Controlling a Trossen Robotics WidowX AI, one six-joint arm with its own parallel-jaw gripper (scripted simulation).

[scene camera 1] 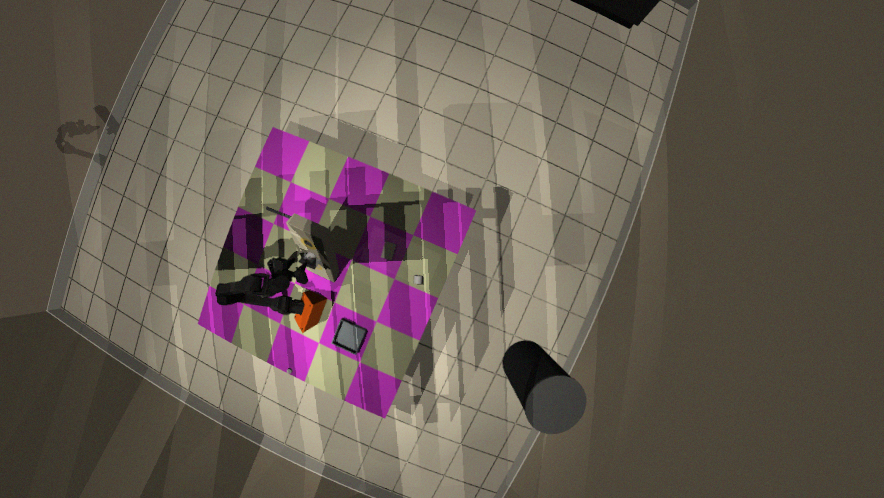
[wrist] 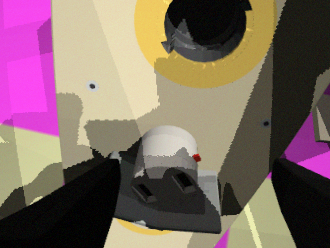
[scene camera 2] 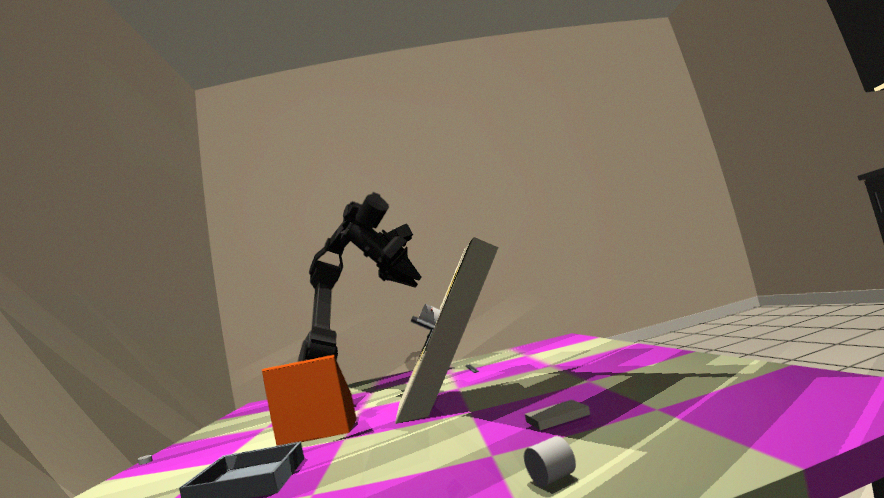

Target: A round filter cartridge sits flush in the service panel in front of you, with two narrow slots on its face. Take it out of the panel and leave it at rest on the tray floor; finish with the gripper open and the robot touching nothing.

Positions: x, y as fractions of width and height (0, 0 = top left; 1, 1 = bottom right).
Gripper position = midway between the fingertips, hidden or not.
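Observation:
Open and holding nothing, my gripper (scene camera 2: 0.47, 0.57) can also be found in the wrist view (wrist: 0.60, 0.68). I see a round filter cartridge (wrist: 0.50, 0.71). There is a beige service panel (scene camera 1: 0.35, 0.47), which the wrist view shows as well (wrist: 0.73, 0.34), and I see a flat beige slab (scene camera 2: 0.62, 0.84).

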